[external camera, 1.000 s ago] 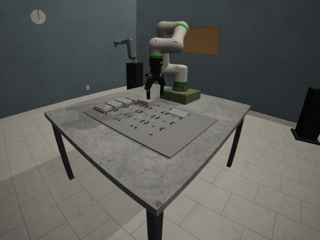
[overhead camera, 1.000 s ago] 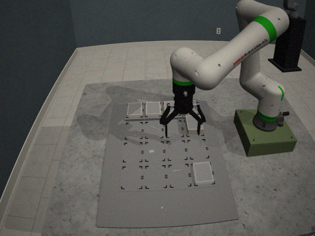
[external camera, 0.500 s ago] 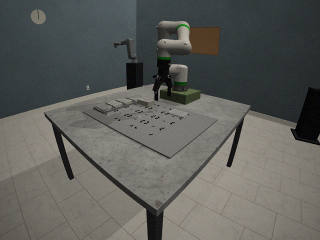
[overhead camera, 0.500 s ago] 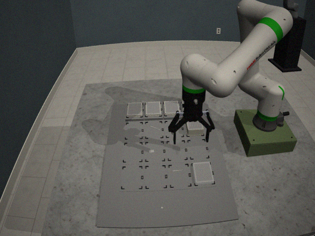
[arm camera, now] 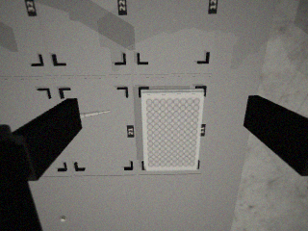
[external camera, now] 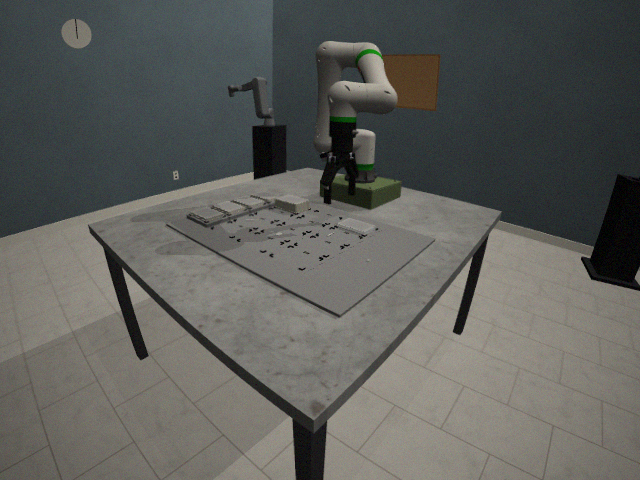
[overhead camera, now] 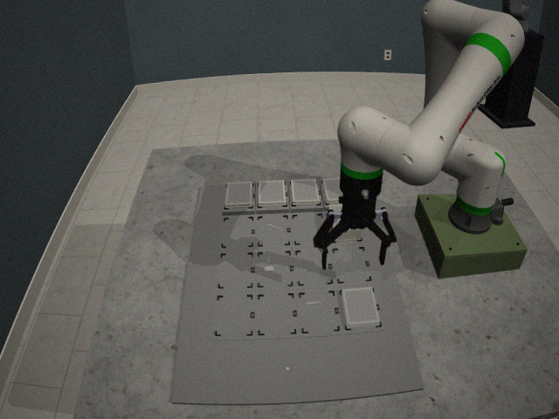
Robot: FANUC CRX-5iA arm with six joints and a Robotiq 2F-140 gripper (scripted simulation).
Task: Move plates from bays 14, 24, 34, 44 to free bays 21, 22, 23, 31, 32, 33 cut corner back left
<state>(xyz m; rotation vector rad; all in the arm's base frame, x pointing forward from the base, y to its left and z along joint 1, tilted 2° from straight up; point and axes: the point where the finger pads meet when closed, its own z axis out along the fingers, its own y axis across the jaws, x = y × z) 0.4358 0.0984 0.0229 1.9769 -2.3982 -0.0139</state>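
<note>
My hand is 25 cm to the left of the sealed deep-well block, 9 cm above it and 7 cm past it. From my hand the other things lie so: white pointed piece (11 cm below, 10 cm ahead, 2 cm to the left).
</note>
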